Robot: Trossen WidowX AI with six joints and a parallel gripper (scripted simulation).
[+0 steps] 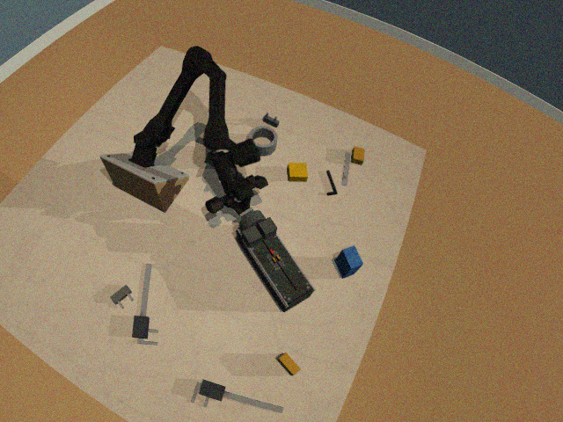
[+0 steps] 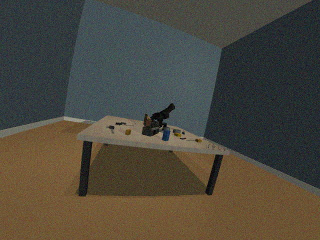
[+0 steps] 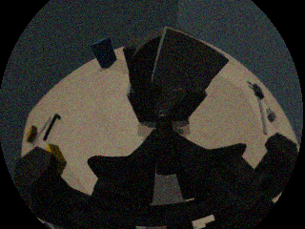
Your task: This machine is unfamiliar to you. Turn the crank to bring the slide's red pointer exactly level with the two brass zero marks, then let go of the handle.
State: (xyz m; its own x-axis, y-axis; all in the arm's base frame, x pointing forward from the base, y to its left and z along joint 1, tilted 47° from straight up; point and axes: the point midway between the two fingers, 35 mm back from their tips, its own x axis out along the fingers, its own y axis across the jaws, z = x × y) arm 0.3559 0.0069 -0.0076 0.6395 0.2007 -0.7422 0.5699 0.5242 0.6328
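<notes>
My gripper tip is now 20 mm past the crank handle, 10 mm to the right of it and 30 mm below it. From my gripper tip the other things lie so: yellow block: 80 mm ahead, 240 mm to the left, 20 mm below; red pointer: 110 mm ahead, 90 mm to the right, 50 mm above; black hex key: 200 mm ahead, 240 mm to the left, 30 mm below.
</notes>
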